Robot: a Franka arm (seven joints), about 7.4 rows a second.
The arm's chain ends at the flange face. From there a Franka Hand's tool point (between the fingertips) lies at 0.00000 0.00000 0.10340 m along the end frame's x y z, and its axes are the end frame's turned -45 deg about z.
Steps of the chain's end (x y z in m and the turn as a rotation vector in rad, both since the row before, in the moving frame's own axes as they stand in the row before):
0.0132 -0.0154 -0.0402 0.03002 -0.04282 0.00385
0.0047 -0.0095 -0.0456 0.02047 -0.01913 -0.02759
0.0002 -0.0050 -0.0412 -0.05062 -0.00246 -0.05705
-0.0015 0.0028 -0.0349 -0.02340 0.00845 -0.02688
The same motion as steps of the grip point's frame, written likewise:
0.0193 -0.0069 -0.0403 0.05151 -0.00905 0.00385
0.0101 -0.0063 -0.0456 0.02800 0.00095 -0.02759
-0.0001 0.0002 -0.0413 -0.03405 -0.03753 -0.05705
-0.0041 0.0033 -0.0349 -0.02252 -0.01057 -0.02688

